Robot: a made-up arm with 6 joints. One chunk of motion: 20 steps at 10 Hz.
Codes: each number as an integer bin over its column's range. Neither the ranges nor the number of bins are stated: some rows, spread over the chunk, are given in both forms.
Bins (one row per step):
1: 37 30 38 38 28 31
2: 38 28 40 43 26 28
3: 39 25 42 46 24 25
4: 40 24 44 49 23 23
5: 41 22 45 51 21 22
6: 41 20 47 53 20 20
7: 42 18 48 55 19 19
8: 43 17 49 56 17 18
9: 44 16 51 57 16 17
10: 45 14 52 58 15 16
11: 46 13 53 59 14 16
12: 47 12 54 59 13 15
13: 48 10 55 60 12 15
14: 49 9 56 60 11 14
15: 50 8 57 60 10 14
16: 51 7 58 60 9 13
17: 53 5 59 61 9 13
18: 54 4 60 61 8 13
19: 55 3 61 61 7 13
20: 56 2 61 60 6 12
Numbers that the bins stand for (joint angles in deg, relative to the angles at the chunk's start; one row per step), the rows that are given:
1: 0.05 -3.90 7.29 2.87 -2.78 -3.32
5: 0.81 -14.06 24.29 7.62 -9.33 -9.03
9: 1.38 -21.68 38.86 9.81 -14.02 -12.21
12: 1.95 -26.76 46.14 10.54 -16.83 -13.48
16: 2.71 -33.11 55.86 10.90 -20.57 -14.75
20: 3.67 -39.46 63.14 10.90 -23.38 -15.38
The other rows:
2: 0.24 -6.44 12.14 4.70 -4.65 -5.22
3: 0.43 -10.25 17.00 5.79 -6.52 -7.13
4: 0.62 -11.52 21.86 6.89 -7.46 -8.40
6: 0.81 -16.60 29.14 8.35 -10.27 -10.30
7: 1.00 -19.14 31.57 9.08 -11.21 -10.94
8: 1.19 -20.41 34.00 9.44 -13.08 -11.57
10: 1.57 -24.22 41.29 10.17 -14.95 -12.84
11: 1.76 -25.49 43.71 10.54 -15.89 -12.84
13: 2.14 -29.30 48.57 10.90 -17.76 -13.48
14: 2.33 -30.57 51.00 10.90 -18.70 -14.11
15: 2.52 -31.84 53.43 10.90 -19.63 -14.11
17: 3.10 -35.65 58.29 11.27 -20.57 -14.75
18: 3.29 -36.92 60.71 11.27 -21.51 -14.75
19: 3.48 -38.19 63.14 11.27 -22.44 -14.75

